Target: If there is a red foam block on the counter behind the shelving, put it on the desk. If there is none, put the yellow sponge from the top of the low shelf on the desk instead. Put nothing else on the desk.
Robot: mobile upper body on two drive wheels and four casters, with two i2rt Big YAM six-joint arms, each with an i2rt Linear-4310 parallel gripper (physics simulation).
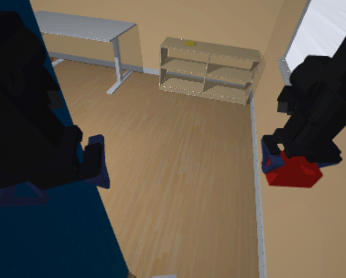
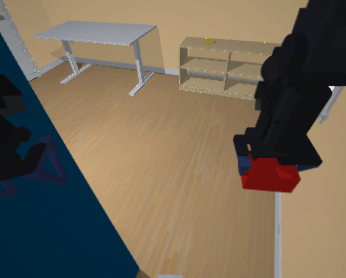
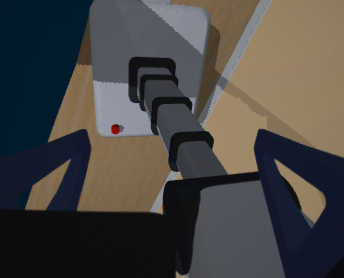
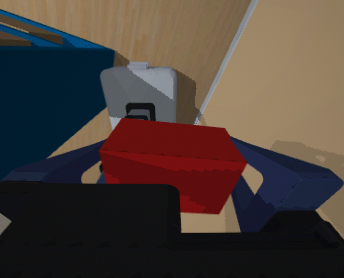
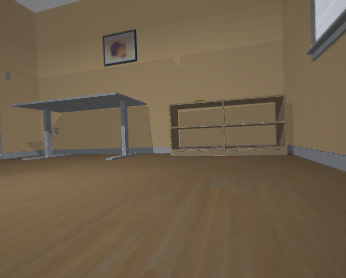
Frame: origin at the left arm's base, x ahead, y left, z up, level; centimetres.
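Where they show: left gripper, fingertip midpoint: (image 1: 78, 192) (image 2: 40, 188) (image 3: 172, 138); right gripper, fingertip midpoint: (image 2: 262, 172) (image 4: 172, 139).
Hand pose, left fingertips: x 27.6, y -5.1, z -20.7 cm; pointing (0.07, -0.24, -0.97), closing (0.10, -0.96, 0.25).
Note:
After its pixels a point has its place.
My right gripper (image 1: 291, 164) @(x 35.5, y -45.0, z -27.3 cm) (image 2: 269, 162) @(x 35.5, y -45.0, z -27.3 cm) (image 4: 172, 139) @(x 35.5, y -45.0, z -27.3 cm) is shut on a red foam block (image 1: 295, 176) @(x 31.3, y -43.9, z -23.6 cm) (image 2: 269, 177) @(x 31.3, y -43.9, z -22.9 cm) (image 4: 165, 162) @(x 36.7, y -44.6, z -22.7 cm), held in the air near the right-hand wall. My left gripper (image 1: 61, 179) (image 3: 172, 138) @(x 27.6, y -5.1, z -20.7 cm) is open and empty, in front of a blue panel. The grey-white desk (image 1: 85, 26) @(x 290.5, y 66.7, z -69.2 cm) (image 2: 95, 32) @(x 291.7, y 84.4, z -69.2 cm) (image 5: 75, 103) @(x 287.1, y 91.8, z -71.7 cm) stands across the room, upper left. The low wooden shelf (image 1: 225, 49) @(x 259.6, y -106.9, z -80.3 cm) (image 2: 245, 47) @(x 253.1, y -103.8, z -80.2 cm) (image 5: 223, 137) @(x 245.8, y -82.9, z -121.2 cm) stands to its right against the far wall. The yellow sponge (image 1: 190, 43) @(x 266.4, y -63.1, z -77.2 cm) (image 2: 209, 41) @(x 266.4, y -62.9, z -76.9 cm) (image 5: 200, 101) lies on its top. The counter does not show.
A tall blue unit (image 1: 45, 240) @(x 26.4, y 5.1, z -36.3 cm) (image 2: 65, 225) @(x 31.7, y 3.3, z -46.1 cm) (image 3: 40, 50) @(x 29.4, y 4.1, z -33.5 cm) (image 4: 50, 90) @(x 29.1, y 4.2, z -72.8 cm) stands close at the left. The right-hand wall (image 1: 300, 230) @(x 43.3, y -88.0, z -88.4 cm) (image 3: 300, 75) @(x 13.1, y -77.9, z -86.6 cm) (image 4: 295, 75) @(x 36.5, y -85.7, z -66.0 cm) runs close at the right. The robot's pale base (image 3: 107, 110) @(x -15.2, y -1.2, z -115.0 cm) (image 4: 165, 90) @(x 19.4, y -40.1, z -115.2 cm) sits between them on the wooden floor (image 1: 175, 175) @(x 115.5, y -36.1, z -141.2 cm).

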